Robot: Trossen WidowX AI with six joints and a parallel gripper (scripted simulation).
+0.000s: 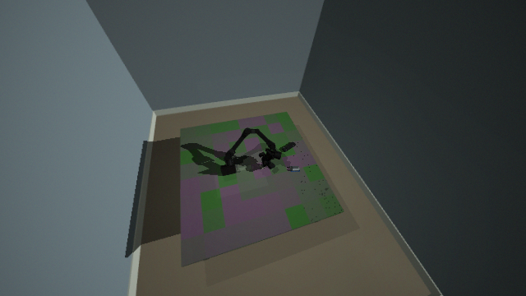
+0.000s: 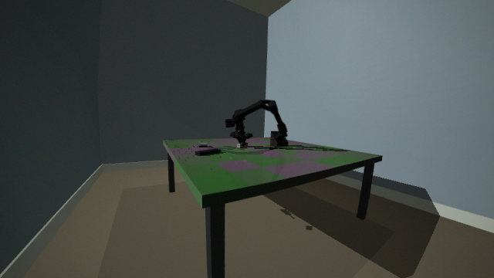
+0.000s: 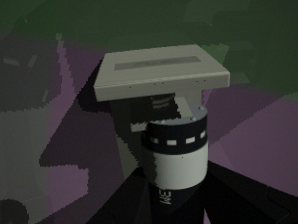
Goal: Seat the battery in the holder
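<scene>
Now: gripper tip 1 cm below the battery. Also, from my gripper tip: remote control: 34 cm ahead, 13 cm to the left; battery blister card: 27 cm ahead, 12 cm to the right.
</scene>
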